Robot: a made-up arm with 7 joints. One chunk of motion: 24 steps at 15 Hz.
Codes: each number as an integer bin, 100 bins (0 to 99) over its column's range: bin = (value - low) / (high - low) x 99, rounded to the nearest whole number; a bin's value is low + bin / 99 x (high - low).
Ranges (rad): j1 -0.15..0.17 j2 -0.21..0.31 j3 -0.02..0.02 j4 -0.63..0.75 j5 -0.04..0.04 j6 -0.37..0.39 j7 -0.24..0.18
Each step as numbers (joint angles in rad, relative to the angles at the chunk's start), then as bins.
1 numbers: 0.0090 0.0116 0.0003 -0.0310 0.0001 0.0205 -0.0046
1 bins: 49 42 50 43 50 51 55
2 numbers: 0.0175 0.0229 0.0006 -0.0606 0.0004 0.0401 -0.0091
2 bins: 52 44 51 41 50 53 54
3 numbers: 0.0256 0.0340 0.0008 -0.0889 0.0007 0.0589 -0.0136
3 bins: 54 46 51 39 50 56 53
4 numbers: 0.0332 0.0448 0.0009 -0.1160 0.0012 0.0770 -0.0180
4 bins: 57 49 52 37 51 58 52
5 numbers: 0.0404 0.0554 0.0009 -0.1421 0.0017 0.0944 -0.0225
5 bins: 59 51 52 35 52 60 51
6 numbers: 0.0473 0.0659 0.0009 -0.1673 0.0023 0.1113 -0.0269
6 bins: 61 53 52 33 52 63 50
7 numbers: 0.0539 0.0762 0.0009 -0.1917 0.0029 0.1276 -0.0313
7 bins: 63 54 52 31 53 65 49
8 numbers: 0.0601 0.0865 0.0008 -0.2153 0.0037 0.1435 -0.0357
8 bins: 65 56 51 30 54 67 48
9 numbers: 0.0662 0.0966 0.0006 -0.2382 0.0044 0.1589 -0.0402
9 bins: 67 58 51 28 55 69 47
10 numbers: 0.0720 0.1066 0.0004 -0.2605 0.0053 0.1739 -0.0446
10 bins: 69 60 50 27 56 71 46
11 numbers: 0.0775 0.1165 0.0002 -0.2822 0.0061 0.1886 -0.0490
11 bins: 70 62 50 25 57 73 45
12 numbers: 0.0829 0.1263 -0.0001 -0.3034 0.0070 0.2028 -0.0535
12 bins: 72 64 49 23 58 75 44
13 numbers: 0.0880 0.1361 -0.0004 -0.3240 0.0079 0.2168 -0.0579
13 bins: 74 66 49 22 59 76 43
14 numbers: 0.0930 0.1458 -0.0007 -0.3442 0.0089 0.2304 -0.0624
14 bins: 75 68 48 21 61 78 42
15 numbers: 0.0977 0.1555 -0.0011 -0.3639 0.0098 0.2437 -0.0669
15 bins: 77 70 47 19 62 80 41
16 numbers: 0.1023 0.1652 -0.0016 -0.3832 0.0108 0.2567 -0.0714
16 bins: 78 71 46 18 63 82 40
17 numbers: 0.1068 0.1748 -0.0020 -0.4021 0.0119 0.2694 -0.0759
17 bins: 79 73 45 16 64 83 39
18 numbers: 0.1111 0.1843 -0.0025 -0.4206 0.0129 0.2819 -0.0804
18 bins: 81 75 43 15 65 85 38
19 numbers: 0.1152 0.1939 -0.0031 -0.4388 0.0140 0.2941 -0.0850
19 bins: 82 77 42 14 67 87 37
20 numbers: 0.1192 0.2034 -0.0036 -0.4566 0.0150 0.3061 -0.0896
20 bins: 83 79 41 12 68 88 35
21 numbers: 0.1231 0.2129 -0.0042 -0.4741 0.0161 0.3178 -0.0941
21 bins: 84 81 39 11 69 90 34
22 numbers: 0.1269 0.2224 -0.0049 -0.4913 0.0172 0.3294 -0.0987
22 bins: 86 82 37 10 71 91 33
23 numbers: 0.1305 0.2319 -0.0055 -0.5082 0.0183 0.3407 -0.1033
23 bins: 87 84 36 9 72 93 32
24 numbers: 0.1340 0.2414 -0.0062 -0.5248 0.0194 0.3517 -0.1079
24 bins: 88 86 34 8 74 94 31
